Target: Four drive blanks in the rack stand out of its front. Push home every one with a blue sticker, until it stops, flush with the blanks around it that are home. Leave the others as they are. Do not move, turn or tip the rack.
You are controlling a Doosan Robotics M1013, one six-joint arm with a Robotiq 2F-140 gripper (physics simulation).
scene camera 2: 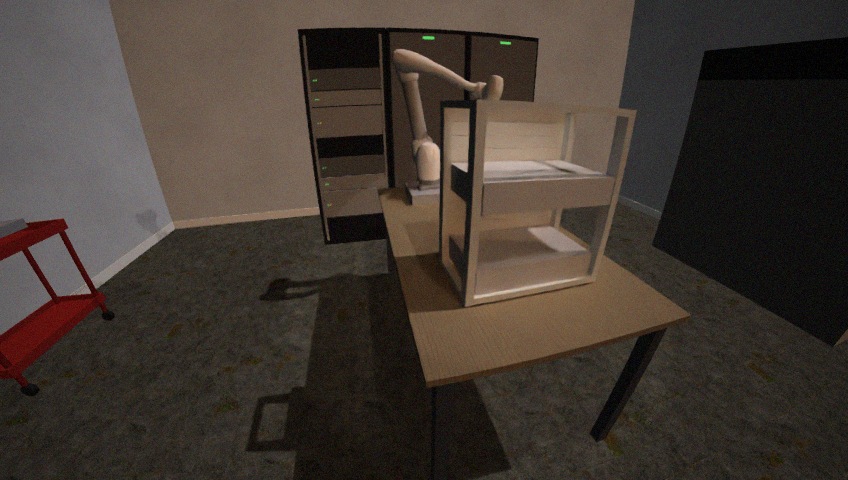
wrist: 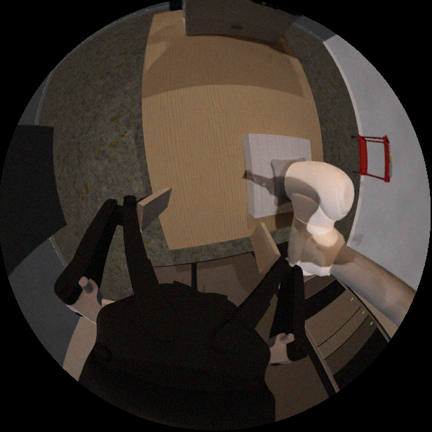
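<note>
The rack (scene camera 2: pixel 480 136) stands upright on the table (scene camera 2: pixel 535 339) (wrist: pixel 200 125), seen from behind and one side in the scene view. Two box-like units (scene camera 2: pixel 547 195) (scene camera 2: pixel 535 274) show inside it, one above the other. In the wrist view, a grey lower part of the rack (wrist: pixel 225 17) shows at the top edge. The drive blanks' fronts and any blue stickers cannot be made out in either view. My gripper (wrist: pixel 212 213) is open, with its fingertips wide apart and no object between them, away from the rack. In the scene view it is hidden behind the rack.
The arm (scene camera 2: pixel 414 110) (wrist: pixel 317 192) rises from a pale base plate (wrist: pixel 259 200) on the table, beyond the rack in the scene view. Tall cabinets (scene camera 2: pixel 426 77) stand behind it. A red cart (scene camera 2: pixel 50 230) (wrist: pixel 363 156) and a dark cabinet (scene camera 2: pixel 755 178) (wrist: pixel 30 185) stand off to opposite sides.
</note>
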